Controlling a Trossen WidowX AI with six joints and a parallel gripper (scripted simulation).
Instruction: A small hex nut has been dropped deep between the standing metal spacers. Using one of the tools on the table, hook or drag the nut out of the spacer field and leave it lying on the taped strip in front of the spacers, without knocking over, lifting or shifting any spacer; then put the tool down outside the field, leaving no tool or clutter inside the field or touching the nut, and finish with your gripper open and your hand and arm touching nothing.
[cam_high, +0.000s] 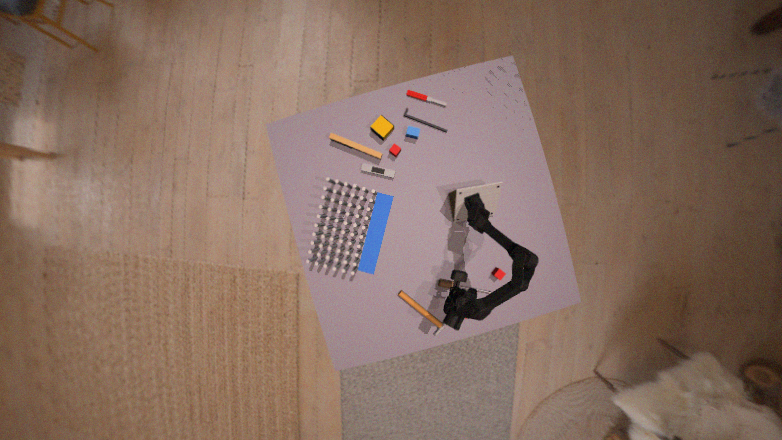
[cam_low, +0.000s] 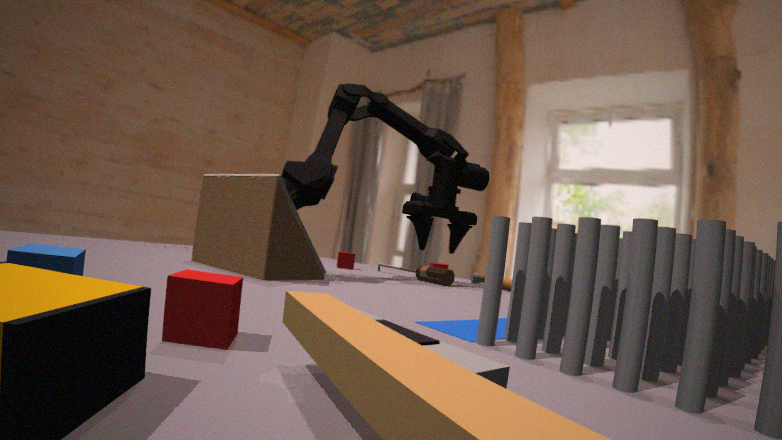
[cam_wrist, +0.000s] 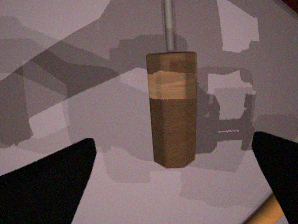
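The wooden-handled file lies 90 mm behind my gripper tip, 60 mm to the left of it and 60 mm below it. Round my gripper tip: blue taped strip 240 mm ahead, 350 mm to the right, 70 mm below; then hex nut 360 mm ahead, 470 mm to the right, 70 mm below; then grey bar 130 mm ahead, 620 mm to the right, 60 mm below.
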